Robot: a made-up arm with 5 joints.
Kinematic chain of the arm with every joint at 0, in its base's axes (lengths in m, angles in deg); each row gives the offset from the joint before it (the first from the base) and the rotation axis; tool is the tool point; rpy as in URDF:
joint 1: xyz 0.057 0 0.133 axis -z
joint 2: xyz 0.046 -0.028 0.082 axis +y
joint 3: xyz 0.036 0 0.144 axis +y
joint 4: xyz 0.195 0 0.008 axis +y
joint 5: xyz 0.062 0.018 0 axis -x
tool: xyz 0 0 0 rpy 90 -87.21 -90
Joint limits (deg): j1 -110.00..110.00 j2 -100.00..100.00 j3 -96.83..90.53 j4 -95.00..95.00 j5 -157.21..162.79
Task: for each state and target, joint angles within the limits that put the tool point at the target. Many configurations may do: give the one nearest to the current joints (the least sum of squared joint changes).
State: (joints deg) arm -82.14 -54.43 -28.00 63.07 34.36
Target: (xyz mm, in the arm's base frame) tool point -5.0 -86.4 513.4
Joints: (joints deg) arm -48.94 -73.95 -34.54 66.36 34.36
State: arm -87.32 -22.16 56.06 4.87 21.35
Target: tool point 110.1 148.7 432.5
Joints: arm -73.98 -64.39 37.42 0.92 21.35
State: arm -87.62 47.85 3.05 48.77 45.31
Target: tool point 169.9 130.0 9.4
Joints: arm -52.36 64.09 20.72 51.71 45.31
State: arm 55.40 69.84 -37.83 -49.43 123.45
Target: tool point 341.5 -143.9 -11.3
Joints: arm 25.03 84.24 -12.21 -51.31 123.45
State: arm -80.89 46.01 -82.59 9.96 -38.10
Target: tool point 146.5 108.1 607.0
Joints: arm -54.46 7.33 -87.54 3.85 -38.10
